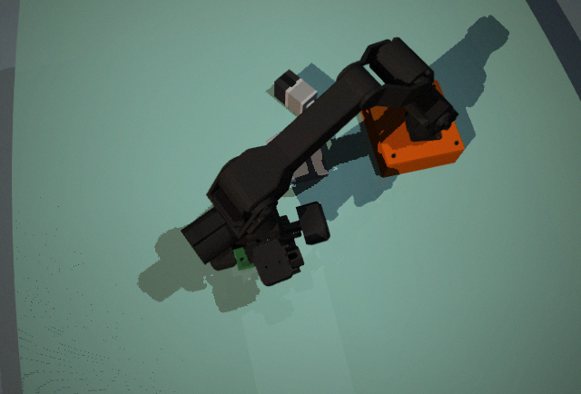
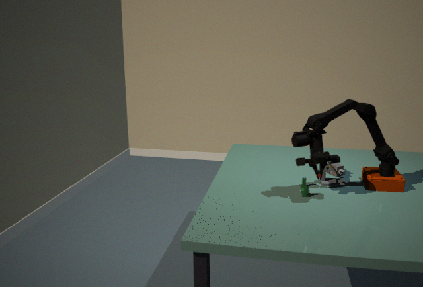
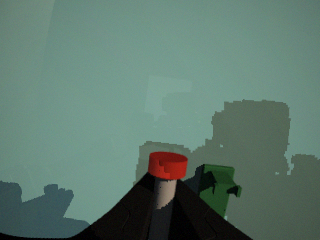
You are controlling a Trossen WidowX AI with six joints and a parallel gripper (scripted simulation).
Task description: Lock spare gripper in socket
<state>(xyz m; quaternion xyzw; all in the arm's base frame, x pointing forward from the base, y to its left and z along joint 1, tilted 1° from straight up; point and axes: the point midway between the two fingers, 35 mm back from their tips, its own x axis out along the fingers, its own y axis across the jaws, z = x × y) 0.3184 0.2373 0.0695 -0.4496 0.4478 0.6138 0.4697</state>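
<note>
The green cradle is 60 mm ahead of my gripper tip, 80 mm to the right of it and 70 mm below it. Round my gripper tip: spare gripper: 80 mm behind, 350 mm to the right, 70 mm below; grey mount: 40 mm behind, 210 mm to the right, 40 mm below.
</note>
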